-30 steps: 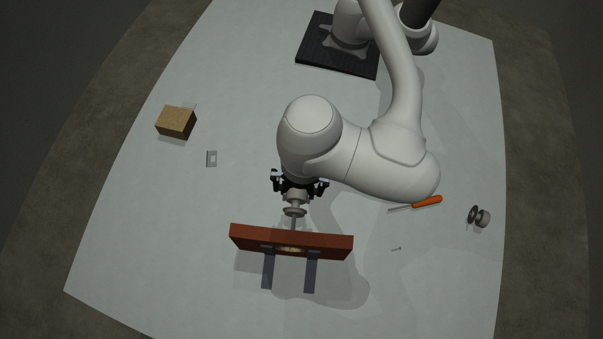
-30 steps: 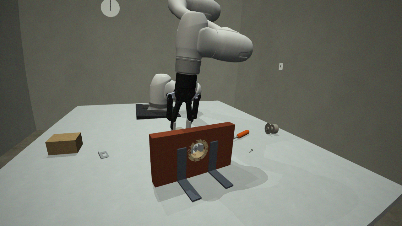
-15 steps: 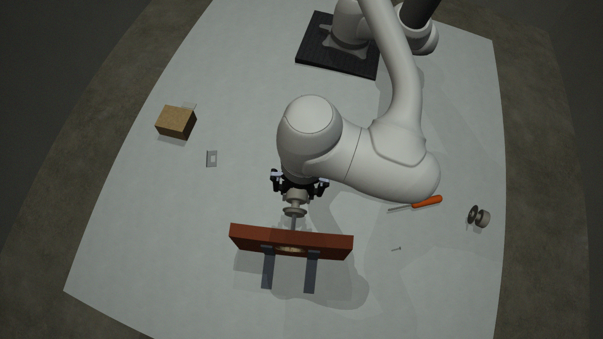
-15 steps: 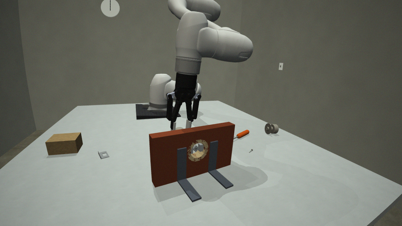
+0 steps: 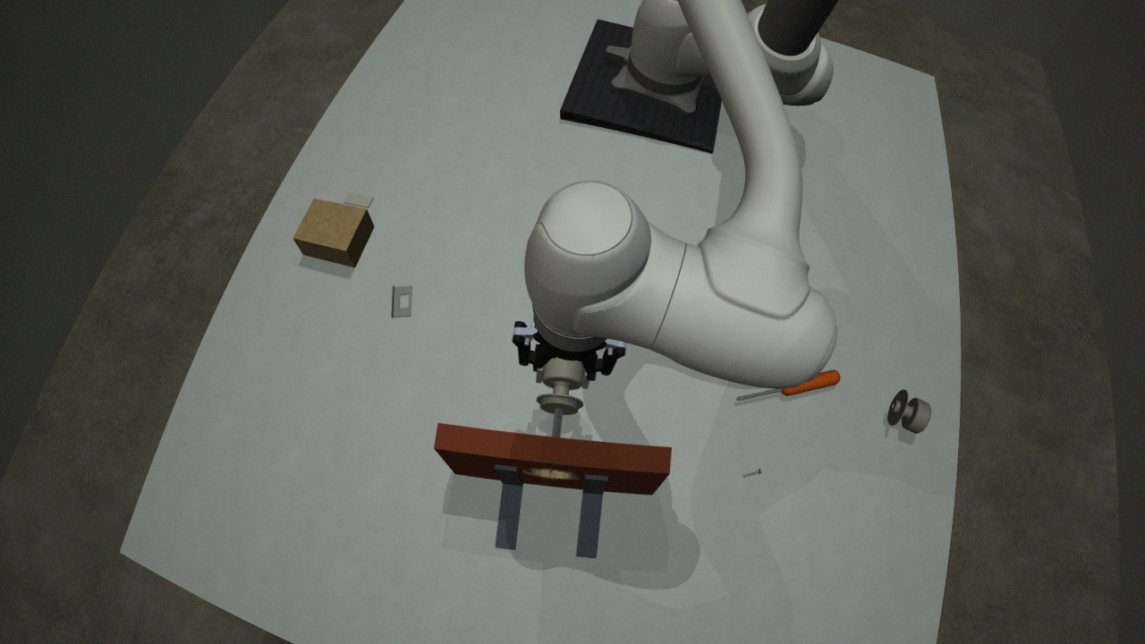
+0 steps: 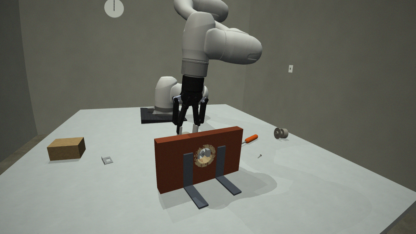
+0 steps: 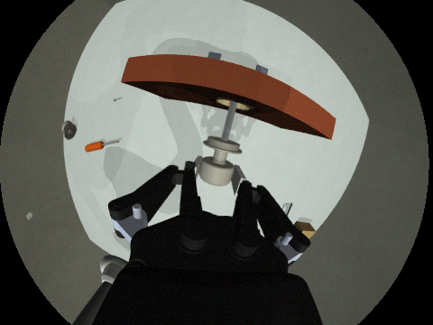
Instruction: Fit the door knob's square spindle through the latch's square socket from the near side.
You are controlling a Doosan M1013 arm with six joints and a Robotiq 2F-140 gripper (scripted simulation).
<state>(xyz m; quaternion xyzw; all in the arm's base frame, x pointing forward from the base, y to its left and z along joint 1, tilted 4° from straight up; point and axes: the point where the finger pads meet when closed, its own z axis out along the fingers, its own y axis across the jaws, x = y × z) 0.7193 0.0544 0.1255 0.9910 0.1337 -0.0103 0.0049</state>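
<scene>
The square socket is 12 cm ahead of my hand, 3 cm to the left of it and 3 cm below it. From my hand the other things lie so: cardboard box: 12 cm behind, 50 cm to the right, 9 cm below; red-brown wood panel: 12 cm ahead, 3 cm to the left, 3 cm below; orange-handled screwdriver: 14 cm behind, 34 cm to the left, 11 cm below.
</scene>
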